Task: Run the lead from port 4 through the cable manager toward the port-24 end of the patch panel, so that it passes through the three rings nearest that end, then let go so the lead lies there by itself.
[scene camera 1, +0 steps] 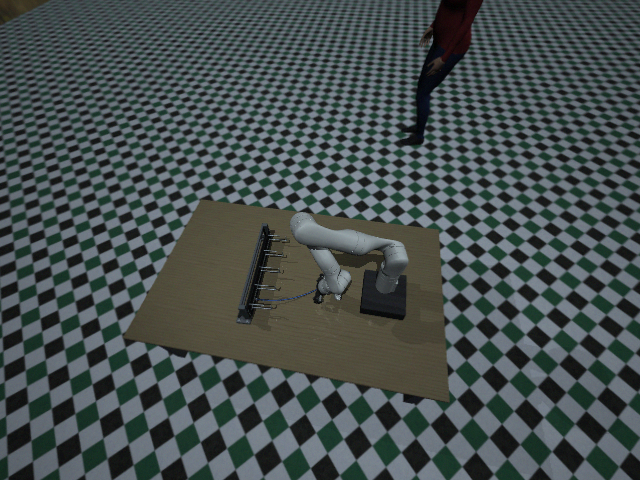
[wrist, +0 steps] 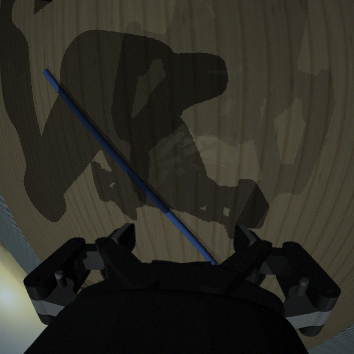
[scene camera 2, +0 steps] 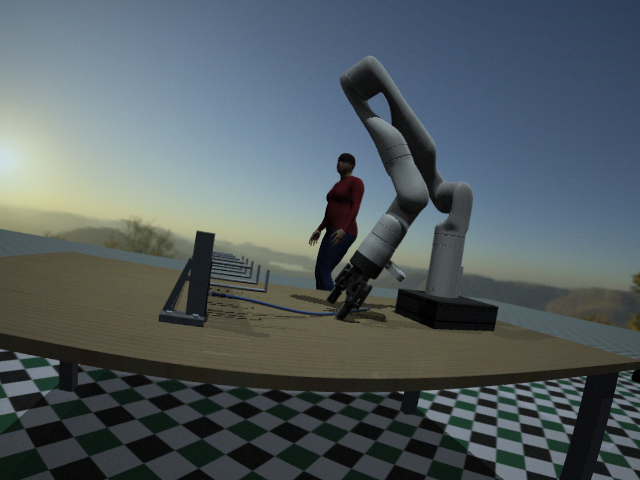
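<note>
The blue lead (scene camera 1: 289, 298) (scene camera 2: 279, 307) (wrist: 120, 161) leaves the patch panel (scene camera 1: 253, 273) (scene camera 2: 200, 273) near the panel's near end, between the last two rings in scene camera 1. It runs low toward the robot, outside the rings as far as I can tell. Its free end lies on the table beyond my fingers. My gripper (scene camera 1: 327, 298) (scene camera 2: 336, 308) (wrist: 183, 235) is open, tilted and low over the lead, with the fingertips close to the table. In the wrist view the lead slants between and past the open fingers. Port numbers are too small to read.
Several metal rings stick out from the panel toward the robot, among them a middle ring (scene camera 1: 271, 270) and the nearest ring (scene camera 2: 267, 281). The black robot base (scene camera 1: 383, 299) (scene camera 2: 444, 310) stands on the wooden table (scene camera 1: 206, 320) (scene camera 2: 310, 356). A person (scene camera 1: 455, 31) (scene camera 2: 345, 204) stands beyond the table.
</note>
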